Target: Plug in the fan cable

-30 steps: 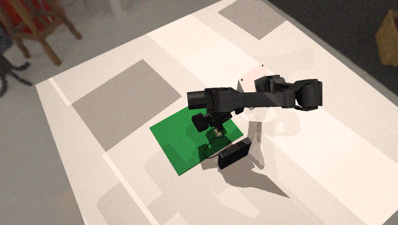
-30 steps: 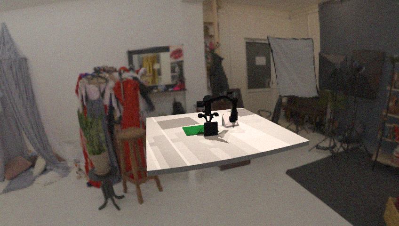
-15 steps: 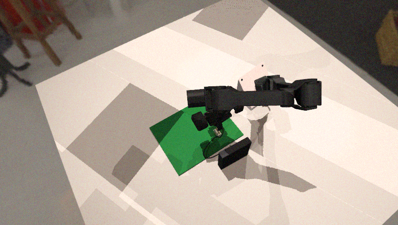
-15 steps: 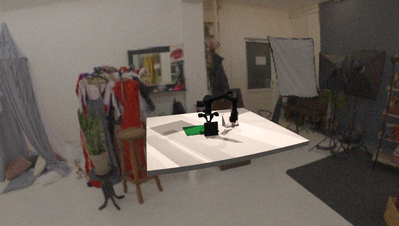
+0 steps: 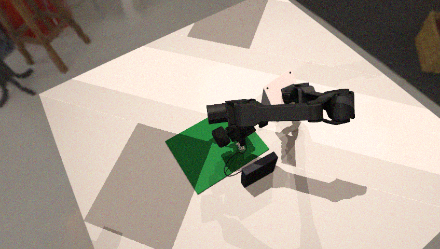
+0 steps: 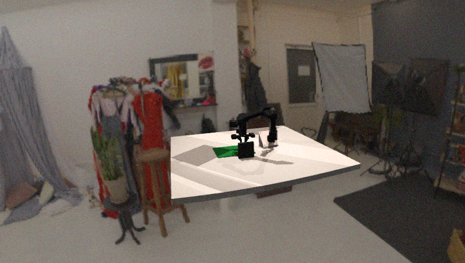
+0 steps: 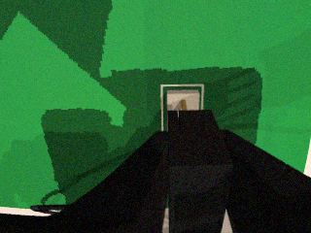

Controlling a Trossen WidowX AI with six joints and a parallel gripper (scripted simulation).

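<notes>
Now: gripper tip 1 cm to the right of the fan plug and 1 cm below it. Also, from my gripper tip: white four-pin header (1 cm to the left, 5 cm below); black fan (1 cm ahead, 13 cm to the left, 1 cm above); green board (7 cm ahead, 4 cm to the right, 6 cm below).
</notes>
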